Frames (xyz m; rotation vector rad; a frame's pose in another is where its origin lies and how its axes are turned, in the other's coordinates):
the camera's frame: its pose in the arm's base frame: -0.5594 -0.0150 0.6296 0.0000 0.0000 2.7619
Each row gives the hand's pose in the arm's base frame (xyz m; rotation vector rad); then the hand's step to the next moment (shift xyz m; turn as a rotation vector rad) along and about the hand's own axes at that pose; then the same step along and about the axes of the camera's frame.
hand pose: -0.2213 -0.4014 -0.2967 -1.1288 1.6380 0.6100
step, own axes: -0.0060 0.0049 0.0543 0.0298 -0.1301 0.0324
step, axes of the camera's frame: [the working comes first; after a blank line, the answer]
step, axes of the arm's base frame: 0.0204 0.0488 -0.0147 0.1291 -0.0413 -0.0223

-0.0009 -0.0528 -0.0147 -0.1352 -0.0095 -0.0223
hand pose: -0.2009 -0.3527 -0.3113 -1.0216 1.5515 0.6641
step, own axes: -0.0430 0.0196 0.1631 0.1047 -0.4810 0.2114
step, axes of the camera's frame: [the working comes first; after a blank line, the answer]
step, axes of the arm's base frame: 0.0621 0.1580 0.0013 0.5214 -0.0740 -0.0985

0.0009 -0.1698 0.0013 -0.5117 -0.1245 -0.0985
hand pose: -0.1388 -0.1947 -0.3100 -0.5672 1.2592 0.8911
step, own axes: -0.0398 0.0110 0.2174 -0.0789 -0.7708 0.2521
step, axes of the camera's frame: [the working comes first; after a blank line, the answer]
step, axes of the arm's base frame: 0.1112 0.1676 0.0923 0.7731 -0.2505 0.0591

-0.0412 -0.1969 0.0923 -0.8109 -0.0539 0.0591
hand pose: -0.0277 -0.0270 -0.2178 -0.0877 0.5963 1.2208
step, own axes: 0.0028 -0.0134 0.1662 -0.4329 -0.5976 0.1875
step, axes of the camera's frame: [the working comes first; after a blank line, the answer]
step, axes of the arm's base frame: 0.0762 0.0598 0.1357 0.5179 -0.5149 0.2154

-0.0487 -0.0838 0.1357 -0.6718 0.2863 0.2154
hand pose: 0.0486 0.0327 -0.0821 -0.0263 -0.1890 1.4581
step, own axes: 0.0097 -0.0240 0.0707 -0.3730 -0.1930 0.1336
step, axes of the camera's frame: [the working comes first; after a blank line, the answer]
step, axes of the arm's base frame: 0.0144 0.0000 0.0739 0.1333 -0.4039 0.1154

-0.0134 -0.0053 0.0739 -0.2735 0.3257 0.1154
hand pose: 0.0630 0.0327 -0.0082 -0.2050 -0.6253 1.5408
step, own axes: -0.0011 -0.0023 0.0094 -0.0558 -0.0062 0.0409
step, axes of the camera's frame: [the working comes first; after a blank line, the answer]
step, axes of the arm's base frame: -0.0026 -0.0036 0.0087 -0.0100 -0.0647 0.0233

0.0011 0.0043 0.0087 -0.0147 0.0638 0.0233
